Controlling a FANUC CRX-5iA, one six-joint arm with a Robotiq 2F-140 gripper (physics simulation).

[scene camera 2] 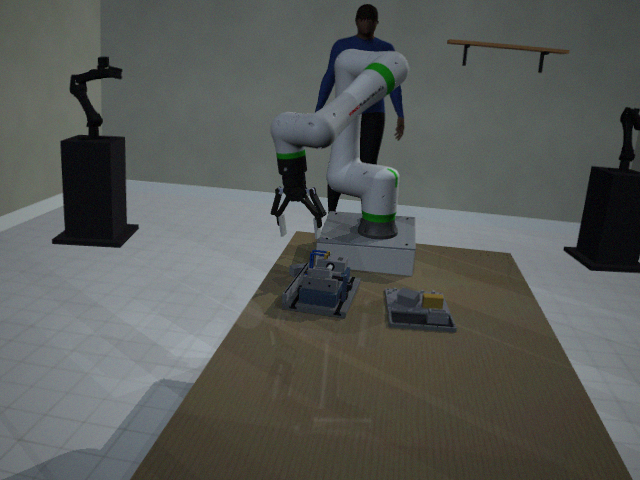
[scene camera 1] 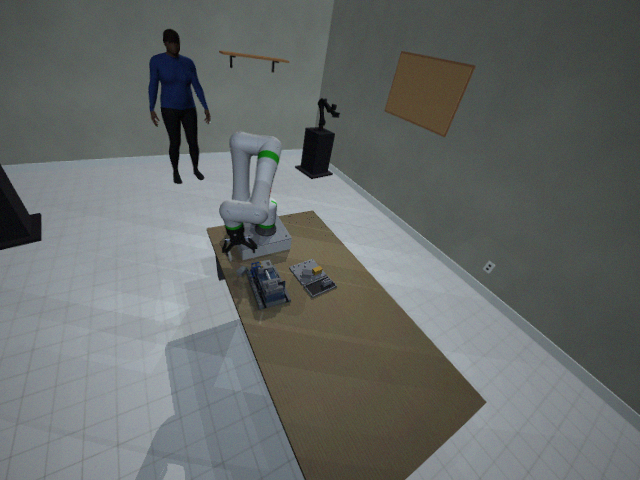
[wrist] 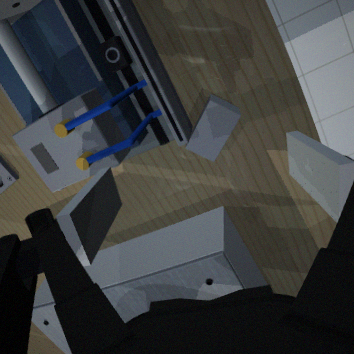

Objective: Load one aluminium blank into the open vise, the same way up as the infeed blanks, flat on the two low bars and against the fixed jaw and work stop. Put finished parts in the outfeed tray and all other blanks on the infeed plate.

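Pixels of known places: gripper, fingertip midpoint: (scene camera 2: 300, 236) (scene camera 1: 242, 257) (wrist: 199, 169); arm's base, link origin: (scene camera 2: 377, 232) (scene camera 1: 265, 229).
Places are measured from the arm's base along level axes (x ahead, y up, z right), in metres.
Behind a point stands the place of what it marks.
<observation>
A grey aluminium blank (scene camera 1: 242, 270) @[x 0.215, y -0.077, z 0.287 m] (scene camera 2: 297, 269) @[x 0.229, y -0.082, z 0.293 m] (wrist: 214, 129) @[x 0.206, y -0.077, z 0.290 m] lies on the table beside the vise's outer rail, close to its corner near the robot base; whether it lies flat or touches the rail I cannot tell. My gripper (scene camera 1: 239, 250) @[x 0.217, y 0.032, z 0.288 m] (scene camera 2: 299, 230) @[x 0.217, y 0.032, z 0.288 m] (wrist: 199, 169) @[x 0.217, y 0.032, z 0.288 m] is wide open and empty, above the table at the robot's end of the vise. The vise (scene camera 1: 268, 286) (scene camera 2: 320, 296) @[x 0.512, y -0.060, z 0.224 m] (wrist: 75, 145) is seen partly in the wrist view; its low bars are hidden. Another grey blank (scene camera 1: 307, 274) @[x 0.452, y -0.072, z -0.041 m] (scene camera 2: 408, 296) @[x 0.455, y -0.069, z -0.047 m] is on the infeed plate (scene camera 1: 295, 266) @[x 0.332, y -0.101, z -0.036 m] (scene camera 2: 388, 298) @[x 0.401, y -0.101, z 0.004 m].
A yellow block (scene camera 1: 316, 270) @[x 0.457, y -0.066, z -0.110 m] (scene camera 2: 433, 300) @[x 0.466, y -0.074, z -0.123 m] is on the infeed plate. A grey part (scene camera 1: 326, 283) @[x 0.568, y -0.083, z -0.106 m] (scene camera 2: 437, 316) @[x 0.569, y -0.081, z -0.114 m] sits in the dark outfeed tray (scene camera 2: 421, 327) @[x 0.603, y -0.102, z -0.063 m]. Blue nozzle pipes (wrist: 107, 106) @[x 0.291, y 0.001, z 0.252 m] rise over the vise. The robot's base box (scene camera 1: 266, 250) @[x 0.130, y -0.071, z 0.067 m] (scene camera 2: 366, 257) @[x 0.132, y -0.058, z 0.050 m] (wrist: 165, 247) @[x 0.116, y -0.060, z 0.148 m] stands beside the gripper.
</observation>
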